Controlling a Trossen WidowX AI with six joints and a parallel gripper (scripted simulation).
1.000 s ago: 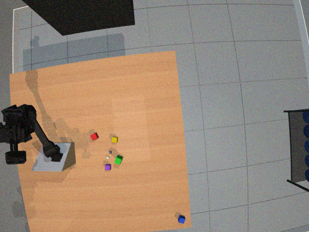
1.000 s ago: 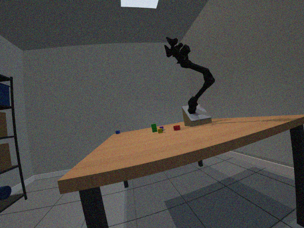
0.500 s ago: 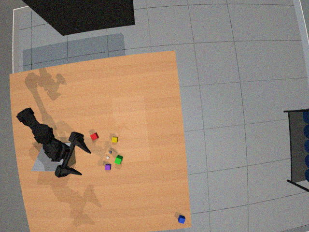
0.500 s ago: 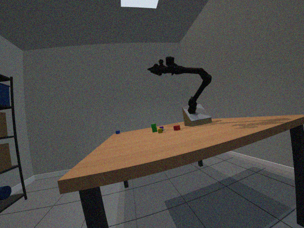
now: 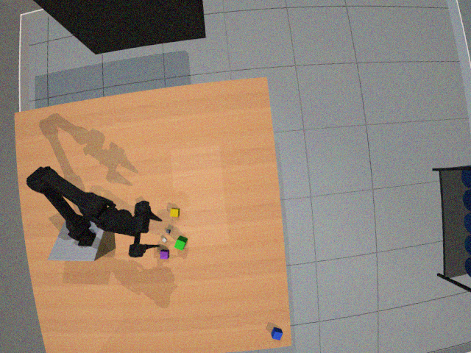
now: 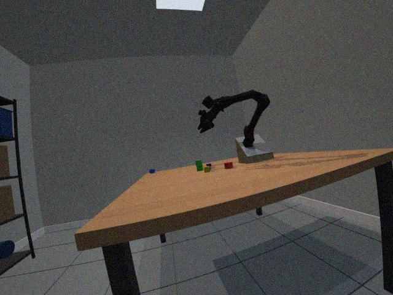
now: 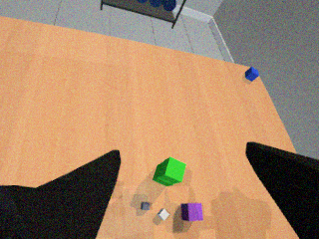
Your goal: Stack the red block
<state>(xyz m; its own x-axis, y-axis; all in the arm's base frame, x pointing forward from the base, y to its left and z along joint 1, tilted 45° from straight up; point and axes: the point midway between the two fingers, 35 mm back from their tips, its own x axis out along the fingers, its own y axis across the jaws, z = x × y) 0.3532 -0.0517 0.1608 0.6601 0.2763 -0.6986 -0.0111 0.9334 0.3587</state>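
Right now the red block is 26 cm below my gripper tip, 15 cm behind it and 6 cm to the left of it. From my gripper tip the other things lie so: yellow block: 26 cm below, 4 cm to the left, 1 cm behind; then blue block: 55 cm to the right, 46 cm ahead, 26 cm below; then purple block: 26 cm below, 15 cm to the right, 6 cm behind.
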